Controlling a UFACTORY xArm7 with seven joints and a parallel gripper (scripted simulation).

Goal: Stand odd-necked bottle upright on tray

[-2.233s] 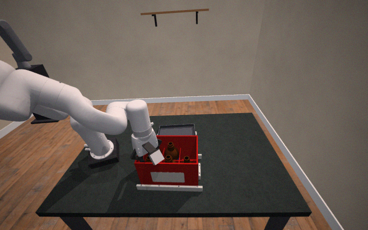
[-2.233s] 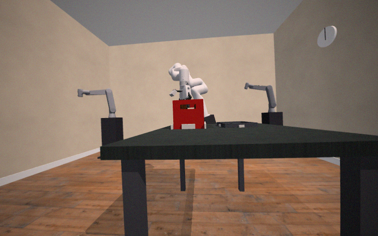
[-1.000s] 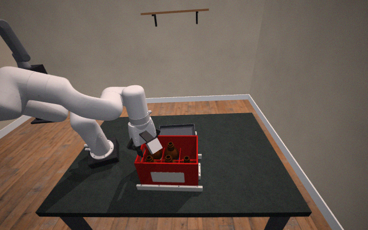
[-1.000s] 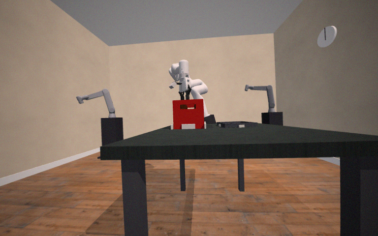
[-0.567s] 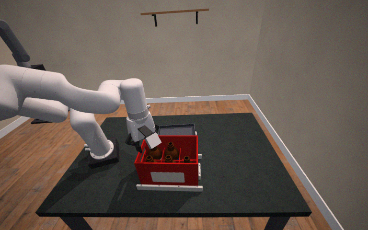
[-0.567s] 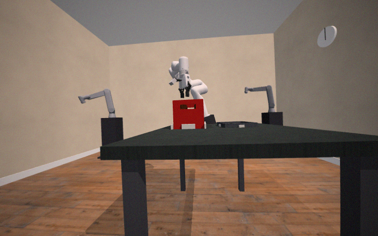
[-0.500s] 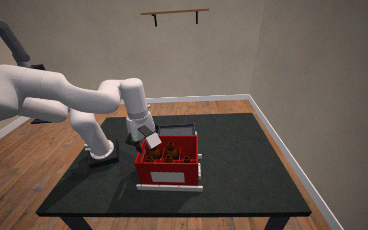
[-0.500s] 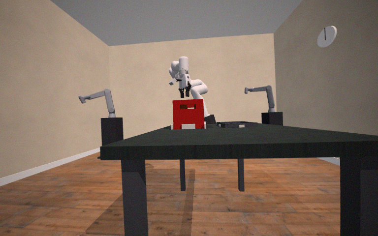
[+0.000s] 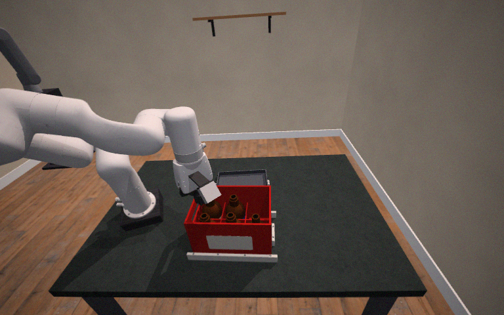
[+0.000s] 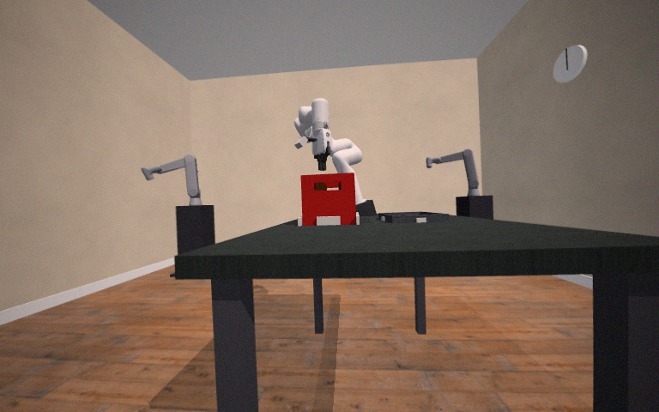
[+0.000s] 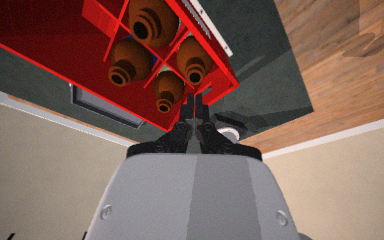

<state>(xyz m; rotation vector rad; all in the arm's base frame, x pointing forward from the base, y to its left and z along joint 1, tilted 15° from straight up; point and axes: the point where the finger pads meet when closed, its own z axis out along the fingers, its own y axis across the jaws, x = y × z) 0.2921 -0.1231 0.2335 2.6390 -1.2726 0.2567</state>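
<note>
The crate lies 9 cm ahead of my hand, 4 cm to the left of it and 16 cm below it. Round my hand: tray: 12 cm ahead, 33 cm to the left, 23 cm below.
</note>
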